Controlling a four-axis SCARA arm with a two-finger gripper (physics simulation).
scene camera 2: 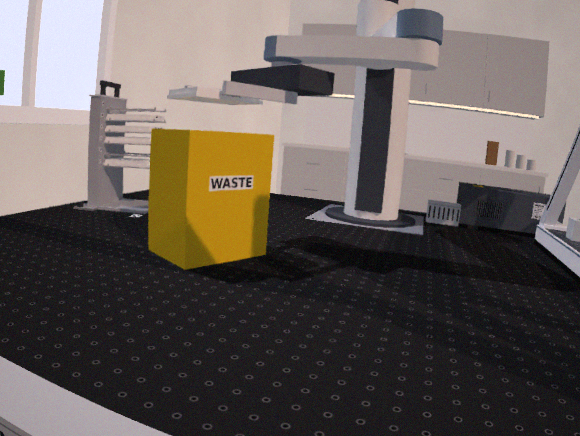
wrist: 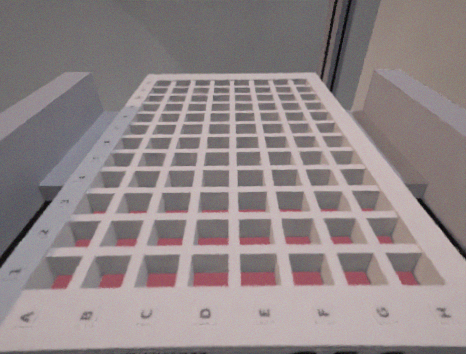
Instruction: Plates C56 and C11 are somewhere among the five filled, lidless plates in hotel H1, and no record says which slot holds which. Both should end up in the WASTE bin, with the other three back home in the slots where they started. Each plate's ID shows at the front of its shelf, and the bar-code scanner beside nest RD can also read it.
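Where they show: gripper, fingertip midpoint: (scene camera 2: 203, 89) (wrist: 232, 98); arm's base at its link origin: (scene camera 2: 369, 221).
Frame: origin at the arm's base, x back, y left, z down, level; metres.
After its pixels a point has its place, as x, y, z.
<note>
My gripper (scene camera 2: 224, 94) (wrist: 232, 98) {-0.572, -0.209, -0.278} is shut on a white, lidless plate (scene camera 2: 196, 93) {-0.627, -0.189, -0.266} (wrist: 235, 320) {-0.498, -0.173, -0.276} with red fill in its wells; a finger lies along each long side. The plate's front label is cut off at the lower edge of the wrist view, so its ID cannot be read. In the scene view the plate is level, higher than the top of the yellow WASTE bin (scene camera 2: 227, 215) {-0.580, -0.149, -0.087}; whether it is over or behind the bin cannot be told. Hotel H1 (scene camera 2: 106, 185) {-0.343, -0.616, -0.067} stands at left with plates on its shelves, partly hidden by the bin; no IDs are readable.
The arm's column (scene camera 2: 375, 145) {-0.077, 0.003, -0.210} stands behind and right of the bin. A grey slotted box (scene camera 2: 443, 213) {0.045, 0.202, -0.044} and a dark unit (scene camera 2: 500, 207) {0.034, 0.361, -0.083} stand at the back right. A white-framed structure (scene camera 2: 560, 247) {-0.260, 0.450, -0.049} is at the right edge. The wrist view background shows grey panels.
</note>
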